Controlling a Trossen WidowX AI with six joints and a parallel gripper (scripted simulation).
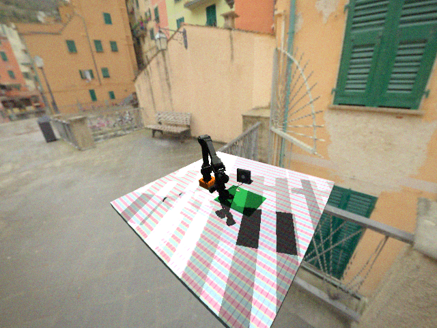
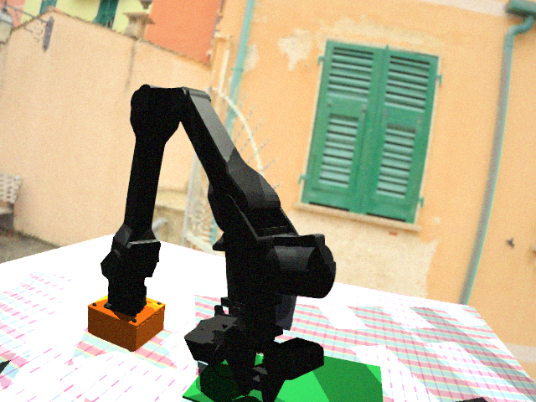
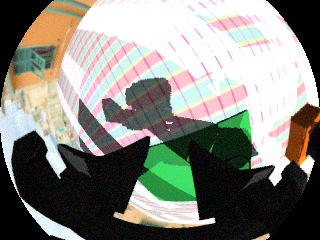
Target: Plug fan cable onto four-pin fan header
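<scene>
My gripper tip is 6 cm short of the green board, 14 cm to the right of it and 7 cm above it.
</scene>
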